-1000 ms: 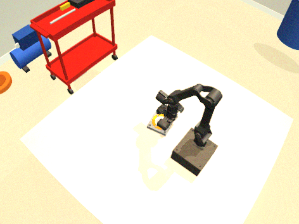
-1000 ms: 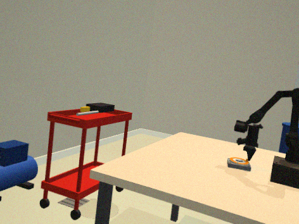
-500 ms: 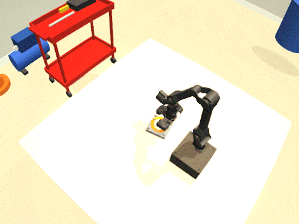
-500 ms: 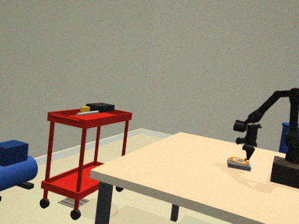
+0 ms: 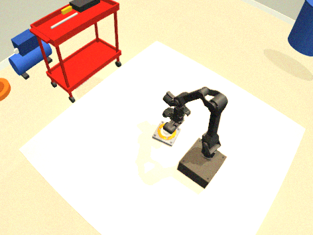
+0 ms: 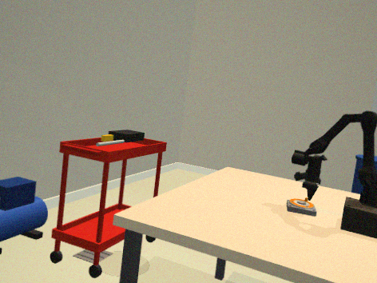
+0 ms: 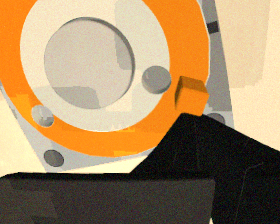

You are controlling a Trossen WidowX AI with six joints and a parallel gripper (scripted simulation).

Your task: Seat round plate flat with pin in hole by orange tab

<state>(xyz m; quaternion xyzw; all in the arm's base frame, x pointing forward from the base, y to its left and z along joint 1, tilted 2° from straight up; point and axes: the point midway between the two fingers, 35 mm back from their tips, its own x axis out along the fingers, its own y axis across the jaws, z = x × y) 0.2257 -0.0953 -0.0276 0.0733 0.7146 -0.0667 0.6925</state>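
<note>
The square grey base is 4 cm to the left of my gripper tip, 3 cm ahead of it and 2 cm below it.
</note>
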